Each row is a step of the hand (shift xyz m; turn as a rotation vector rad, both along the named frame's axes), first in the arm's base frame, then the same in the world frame.
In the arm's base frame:
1: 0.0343 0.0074 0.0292 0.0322 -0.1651 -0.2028
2: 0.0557 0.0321 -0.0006 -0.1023 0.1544 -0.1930
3: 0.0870 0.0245 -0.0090 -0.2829 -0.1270 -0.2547
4: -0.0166 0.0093 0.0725 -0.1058 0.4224 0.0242
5: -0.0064 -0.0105 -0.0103 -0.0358 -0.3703 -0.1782
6: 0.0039 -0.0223 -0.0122 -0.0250 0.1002 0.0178
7: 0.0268 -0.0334 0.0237 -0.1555 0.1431 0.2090
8: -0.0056 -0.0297 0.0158 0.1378 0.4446 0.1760
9: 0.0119 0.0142 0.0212 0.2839 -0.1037 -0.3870
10: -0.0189 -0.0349 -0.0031 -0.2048 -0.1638 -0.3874
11: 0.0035 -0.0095 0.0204 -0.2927 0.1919 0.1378
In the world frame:
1: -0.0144 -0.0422 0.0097 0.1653 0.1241 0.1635
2: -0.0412 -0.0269 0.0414 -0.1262 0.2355 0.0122
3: -0.0388 -0.0389 0.0723 0.1845 0.3506 -0.0641
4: -0.0093 -0.0481 -0.0567 -0.3983 0.0972 -0.1486
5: 0.0119 0.0106 0.0021 0.3779 0.1153 0.1185
6: 0.0218 0.0047 0.0129 -0.0950 0.0132 -0.0422
7: 0.0272 -0.0390 0.0116 -0.1225 -0.0619 -0.2636
8: 0.0295 -0.0136 -0.0102 -0.4686 -0.1615 -0.0439
9: -0.0169 -0.0221 -0.0045 0.0689 0.1386 0.4660
10: 0.0377 0.0086 -0.0093 0.2126 0.4089 0.0804
11: 0.0079 -0.0198 -0.0080 -0.1438 0.0805 -0.3381

